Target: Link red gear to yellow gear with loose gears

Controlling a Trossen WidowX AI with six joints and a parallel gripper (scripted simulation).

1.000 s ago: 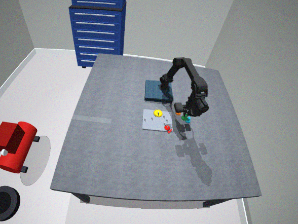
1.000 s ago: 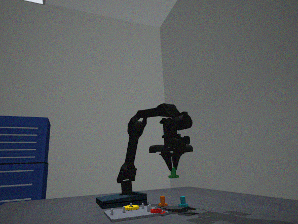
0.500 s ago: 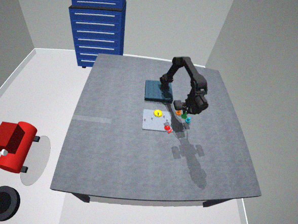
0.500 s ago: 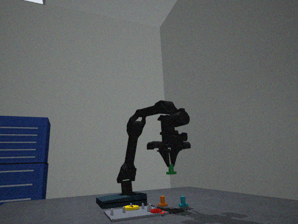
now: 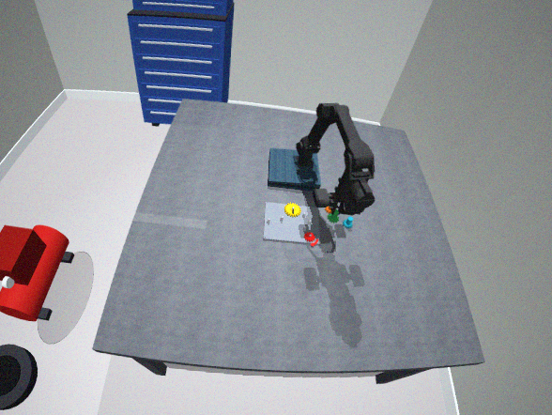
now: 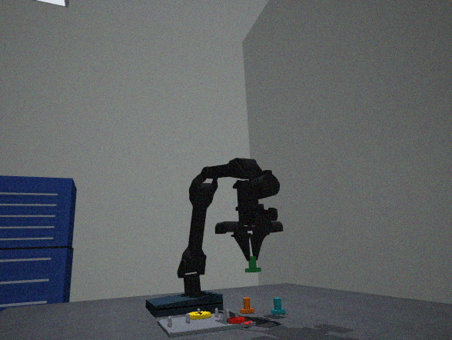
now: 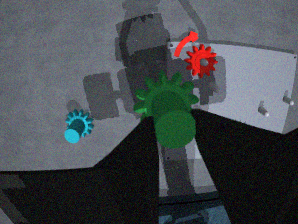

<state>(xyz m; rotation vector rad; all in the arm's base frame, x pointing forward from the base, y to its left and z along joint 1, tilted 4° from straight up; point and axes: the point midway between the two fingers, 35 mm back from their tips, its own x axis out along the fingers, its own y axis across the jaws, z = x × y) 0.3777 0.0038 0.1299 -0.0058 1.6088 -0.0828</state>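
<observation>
The red gear is 13 cm below my gripper tip and 6 cm to the right of it. The rest, counted from my gripper tip: red arrow (14 cm below, 4 cm to the right, 2 cm ahead); green gear (1 cm below); teal gear (13 cm below, 12 cm to the left, 5 cm behind).
</observation>
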